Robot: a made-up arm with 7 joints. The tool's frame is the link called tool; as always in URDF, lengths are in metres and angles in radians. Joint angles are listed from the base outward.
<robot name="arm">
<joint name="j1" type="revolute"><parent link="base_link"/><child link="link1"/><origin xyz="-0.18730 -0.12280 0.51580" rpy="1.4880 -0.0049 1.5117"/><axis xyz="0 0 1"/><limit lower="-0.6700" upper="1.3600"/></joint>
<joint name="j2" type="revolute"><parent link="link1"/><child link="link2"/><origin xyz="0.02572 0.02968 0.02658" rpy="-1.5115 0.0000 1.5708"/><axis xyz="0 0 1"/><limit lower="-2.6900" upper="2.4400"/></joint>
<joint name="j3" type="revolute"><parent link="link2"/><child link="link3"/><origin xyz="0.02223 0.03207 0.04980" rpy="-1.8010 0.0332 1.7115"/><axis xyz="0 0 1"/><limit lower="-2.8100" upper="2.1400"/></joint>
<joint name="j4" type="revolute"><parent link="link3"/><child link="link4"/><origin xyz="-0.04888 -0.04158 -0.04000" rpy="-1.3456 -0.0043 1.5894"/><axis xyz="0 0 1"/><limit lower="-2.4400" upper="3.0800"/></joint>
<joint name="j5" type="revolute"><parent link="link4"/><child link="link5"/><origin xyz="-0.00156 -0.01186 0.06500" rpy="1.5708 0.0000 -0.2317"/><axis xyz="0 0 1"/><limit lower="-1.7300" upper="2.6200"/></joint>
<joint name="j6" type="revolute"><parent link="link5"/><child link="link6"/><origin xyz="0.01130 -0.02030 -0.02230" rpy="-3.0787 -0.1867 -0.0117"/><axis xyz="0 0 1"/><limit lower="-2.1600" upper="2.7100"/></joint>
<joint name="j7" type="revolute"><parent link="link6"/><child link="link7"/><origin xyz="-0.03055 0.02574 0.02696" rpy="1.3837 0.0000 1.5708"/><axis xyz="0 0 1"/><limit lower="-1.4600" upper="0.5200"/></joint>
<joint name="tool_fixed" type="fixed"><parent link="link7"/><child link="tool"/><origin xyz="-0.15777 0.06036 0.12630" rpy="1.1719 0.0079 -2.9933"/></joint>
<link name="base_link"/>
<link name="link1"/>
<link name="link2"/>
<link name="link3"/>
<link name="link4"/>
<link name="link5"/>
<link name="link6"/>
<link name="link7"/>
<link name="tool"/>
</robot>
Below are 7 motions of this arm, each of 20 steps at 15 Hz.
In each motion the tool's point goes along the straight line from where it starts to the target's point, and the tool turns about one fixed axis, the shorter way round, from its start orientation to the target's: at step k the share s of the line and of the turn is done. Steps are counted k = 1, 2, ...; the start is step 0. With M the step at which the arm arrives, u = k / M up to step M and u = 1 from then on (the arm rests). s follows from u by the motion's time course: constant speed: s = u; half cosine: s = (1 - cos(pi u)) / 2; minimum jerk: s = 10 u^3 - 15 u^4 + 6 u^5.
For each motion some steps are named. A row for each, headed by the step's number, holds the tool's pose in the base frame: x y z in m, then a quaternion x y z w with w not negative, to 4 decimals.
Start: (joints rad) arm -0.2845 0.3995 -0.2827 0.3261 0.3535 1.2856 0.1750
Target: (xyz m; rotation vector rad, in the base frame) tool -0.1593 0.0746 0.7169 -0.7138 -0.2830 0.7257
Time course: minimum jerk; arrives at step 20
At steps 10, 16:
10: -0.1778 0.0629 0.6998 -0.3439 -0.0617 0.4640 0.8140
16: -0.1614 0.0732 0.7149 -0.3413 -0.1266 0.3603 0.8589

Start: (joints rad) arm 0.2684 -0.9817 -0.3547 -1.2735 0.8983 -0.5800 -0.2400
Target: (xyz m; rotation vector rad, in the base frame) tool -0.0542 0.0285 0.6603 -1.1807 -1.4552 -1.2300
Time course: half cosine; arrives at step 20
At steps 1, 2, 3, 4, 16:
1: 0.0539 -0.0111 0.5715 -0.5915 -0.1541 -0.2300 0.7573
2: 0.0519 -0.0104 0.5731 -0.5913 -0.1631 -0.2361 0.7537
3: 0.0487 -0.0092 0.5758 -0.5908 -0.1779 -0.2459 0.7475
4: 0.0442 -0.0076 0.5795 -0.5899 -0.1979 -0.2591 0.7387
16: -0.0438 0.0247 0.6518 -0.4945 -0.5506 -0.4756 0.4755

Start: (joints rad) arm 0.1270 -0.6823 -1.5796 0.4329 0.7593 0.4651 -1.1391
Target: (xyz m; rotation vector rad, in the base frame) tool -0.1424 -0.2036 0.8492 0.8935 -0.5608 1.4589
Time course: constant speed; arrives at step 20
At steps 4, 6, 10, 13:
4: -0.0826 -0.0826 0.8558 0.3187 -0.1882 0.4306 0.8232
6: -0.0901 -0.0977 0.8549 0.3292 -0.1963 0.4587 0.8017
10: -0.1050 -0.1280 0.8533 0.3488 -0.2115 0.5128 0.7554
13: -0.1162 -0.1507 0.8521 0.3622 -0.2221 0.5516 0.7178

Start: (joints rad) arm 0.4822 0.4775 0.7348 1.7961 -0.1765 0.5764 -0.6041
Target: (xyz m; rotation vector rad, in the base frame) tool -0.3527 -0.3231 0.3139 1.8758 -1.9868 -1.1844
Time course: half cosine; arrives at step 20
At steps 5, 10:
5: -0.3099 -0.4143 0.4213 0.6925 -0.6061 -0.2820 0.2712
10: -0.3276 -0.3765 0.3768 0.6703 -0.6349 -0.3317 0.1940

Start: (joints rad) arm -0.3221 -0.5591 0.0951 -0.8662 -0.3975 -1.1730 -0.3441
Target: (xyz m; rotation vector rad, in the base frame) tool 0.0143 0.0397 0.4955 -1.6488 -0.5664 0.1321
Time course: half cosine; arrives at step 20
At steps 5, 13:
5: 0.0659 -0.0527 0.5529 -0.7605 -0.0558 -0.1424 0.6310
13: 0.0308 0.0102 0.5138 -0.7417 -0.1883 -0.0064 0.6438

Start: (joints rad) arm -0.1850 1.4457 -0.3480 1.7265 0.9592 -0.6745 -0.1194
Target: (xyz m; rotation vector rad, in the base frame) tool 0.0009 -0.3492 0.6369 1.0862 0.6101 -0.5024
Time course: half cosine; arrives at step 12
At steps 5, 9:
5: -0.0661 -0.2551 0.7216 0.3960 0.1482 -0.1062 0.9000
9: -0.0147 -0.3273 0.6566 0.4807 0.2526 -0.2043 0.8145

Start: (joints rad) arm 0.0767 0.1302 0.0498 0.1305 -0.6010 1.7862 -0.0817
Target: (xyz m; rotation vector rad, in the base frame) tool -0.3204 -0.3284 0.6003 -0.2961 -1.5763 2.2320
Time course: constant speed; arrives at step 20
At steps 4, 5, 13, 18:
4: -0.2961 -0.2106 0.6879 -0.1412 -0.2224 0.9009 0.3450
5: -0.2976 -0.2179 0.6824 -0.1395 -0.2452 0.8983 0.3369
13: -0.3098 -0.2768 0.6386 -0.1235 -0.4213 0.8582 0.2658
18: -0.3174 -0.3137 0.6112 -0.1111 -0.5236 0.8166 0.2161

